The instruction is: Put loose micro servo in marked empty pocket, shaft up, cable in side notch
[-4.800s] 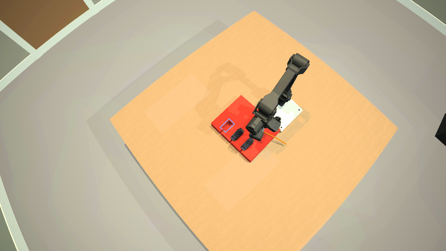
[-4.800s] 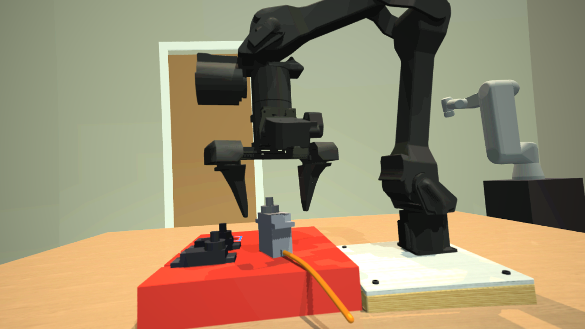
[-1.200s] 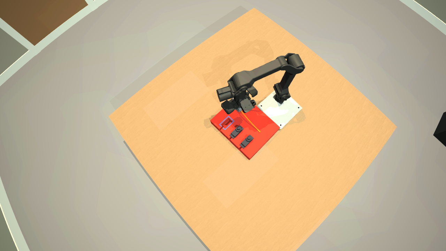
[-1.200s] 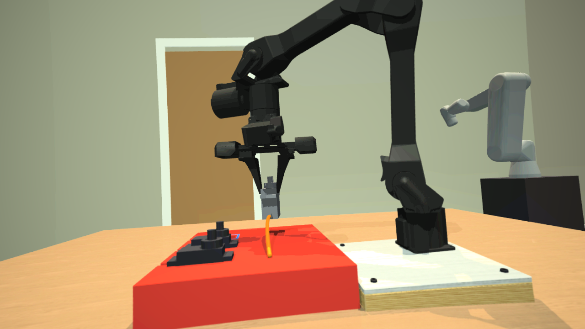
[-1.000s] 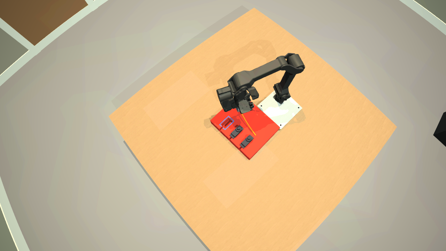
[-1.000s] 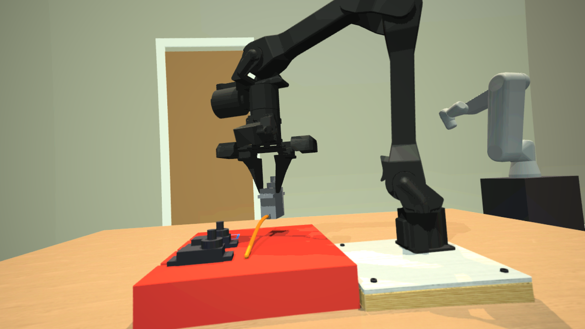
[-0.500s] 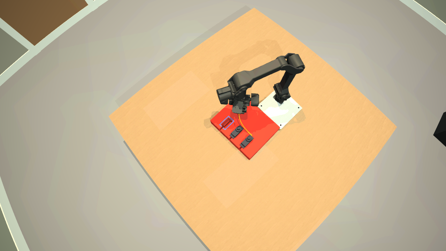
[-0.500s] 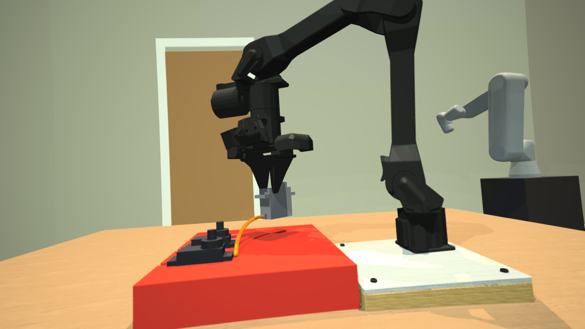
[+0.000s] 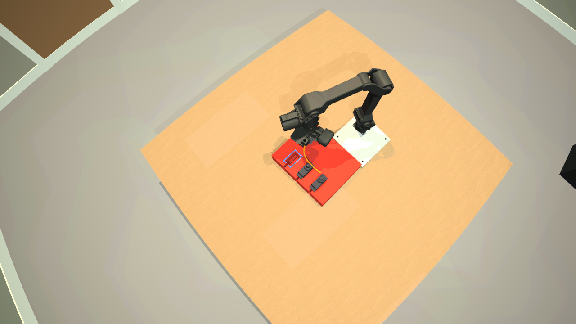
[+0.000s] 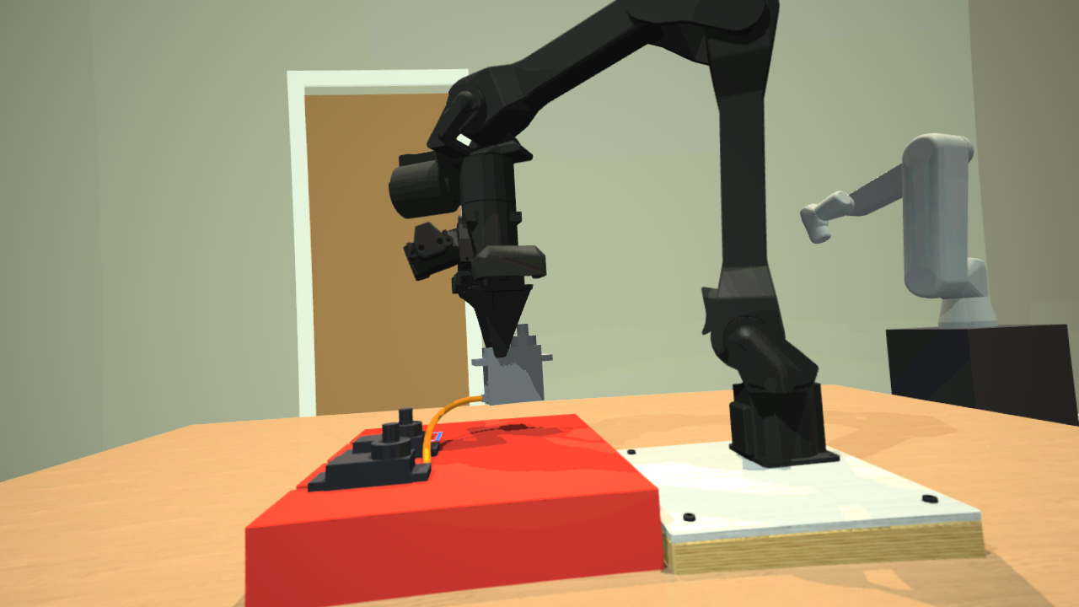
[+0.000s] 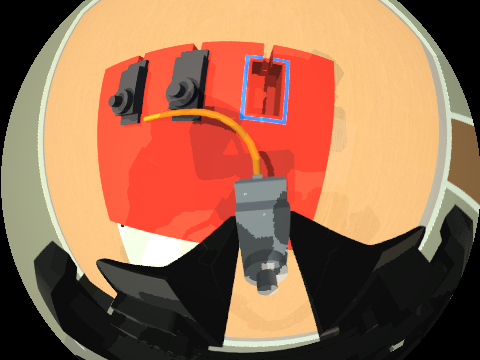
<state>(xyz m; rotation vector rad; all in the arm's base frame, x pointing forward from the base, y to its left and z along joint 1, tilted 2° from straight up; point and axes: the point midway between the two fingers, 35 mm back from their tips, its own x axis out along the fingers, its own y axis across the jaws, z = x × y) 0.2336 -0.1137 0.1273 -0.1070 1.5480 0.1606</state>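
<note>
Right now the red deck is 100 mm below my gripper tip, 80 mm to the left of it and 10 mm behind it.
</note>
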